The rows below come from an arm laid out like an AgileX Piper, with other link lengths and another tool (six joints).
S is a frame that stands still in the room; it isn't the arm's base.
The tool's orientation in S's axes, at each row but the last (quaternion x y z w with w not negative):
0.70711 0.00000 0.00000 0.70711
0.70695 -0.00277 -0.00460 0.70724
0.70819 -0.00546 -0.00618 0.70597
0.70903 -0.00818 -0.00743 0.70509
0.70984 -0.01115 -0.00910 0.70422
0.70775 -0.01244 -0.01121 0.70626
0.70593 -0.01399 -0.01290 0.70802
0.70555 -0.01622 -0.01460 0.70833
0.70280 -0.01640 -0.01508 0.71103
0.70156 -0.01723 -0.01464 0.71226
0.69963 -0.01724 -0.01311 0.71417
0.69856 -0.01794 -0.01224 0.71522
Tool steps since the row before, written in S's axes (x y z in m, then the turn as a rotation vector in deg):
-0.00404 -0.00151 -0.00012 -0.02 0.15 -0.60
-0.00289 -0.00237 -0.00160 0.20 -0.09 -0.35
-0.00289 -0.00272 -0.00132 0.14 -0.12 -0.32
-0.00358 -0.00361 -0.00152 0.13 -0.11 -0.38
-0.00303 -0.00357 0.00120 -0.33 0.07 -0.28
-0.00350 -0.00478 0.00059 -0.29 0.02 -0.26
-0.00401 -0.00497 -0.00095 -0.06 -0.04 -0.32
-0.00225 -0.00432 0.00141 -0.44 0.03 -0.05
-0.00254 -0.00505 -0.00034 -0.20 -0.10 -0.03
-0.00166 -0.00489 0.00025 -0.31 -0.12 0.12
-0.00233 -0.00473 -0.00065 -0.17 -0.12 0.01
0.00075 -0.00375 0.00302 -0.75 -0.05 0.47
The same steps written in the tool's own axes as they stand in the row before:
-0.00404 -0.00012 0.00151 -0.02 -0.60 -0.15
-0.00286 -0.00161 0.00240 0.20 -0.35 0.09
-0.00284 -0.00131 0.00277 0.14 -0.32 0.12
-0.00350 -0.00150 0.00370 0.13 -0.38 0.11
-0.00292 0.00124 0.00365 -0.33 -0.28 -0.06
-0.00334 0.00061 0.00489 -0.29 -0.26 -0.01
-0.00382 -0.00096 0.00512 -0.06 -0.32 0.04
-0.00206 0.00140 0.00442 -0.44 -0.05 -0.01
-0.00231 -0.00039 0.00515 -0.20 -0.03 0.11
-0.00144 0.00018 0.00496 -0.30 0.12 0.14
-0.00213 -0.00074 0.00481 -0.16 0.01 0.13
0.00093 0.00292 0.00378 -0.74 0.47 0.09

